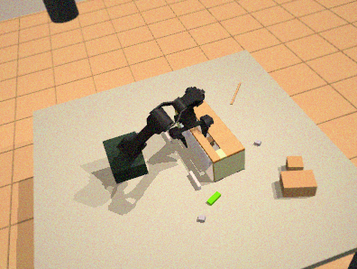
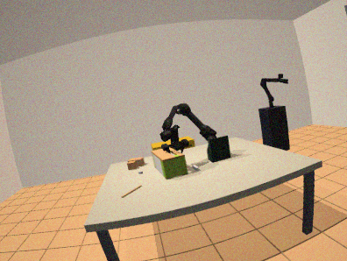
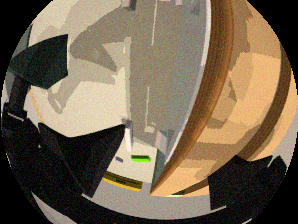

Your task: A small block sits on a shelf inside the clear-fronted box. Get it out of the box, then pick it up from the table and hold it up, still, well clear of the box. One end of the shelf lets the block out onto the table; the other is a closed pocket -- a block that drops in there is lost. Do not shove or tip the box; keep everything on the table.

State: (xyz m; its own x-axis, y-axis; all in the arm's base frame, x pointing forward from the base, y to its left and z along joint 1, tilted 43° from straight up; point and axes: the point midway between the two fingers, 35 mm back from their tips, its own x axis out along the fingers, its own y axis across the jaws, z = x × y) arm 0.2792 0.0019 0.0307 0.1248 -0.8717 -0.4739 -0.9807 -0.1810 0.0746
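My gripper tip is now 6 cm short of the block and 1 cm to the left of it. From my gripper tip the other things lie so: green flat piece: 24 cm to the right, 8 cm below; then box: 4 cm to the left, 3 cm below, 3 cm ahead; then wooden stick: 36 cm to the left, 31 cm ahead, 8 cm below.
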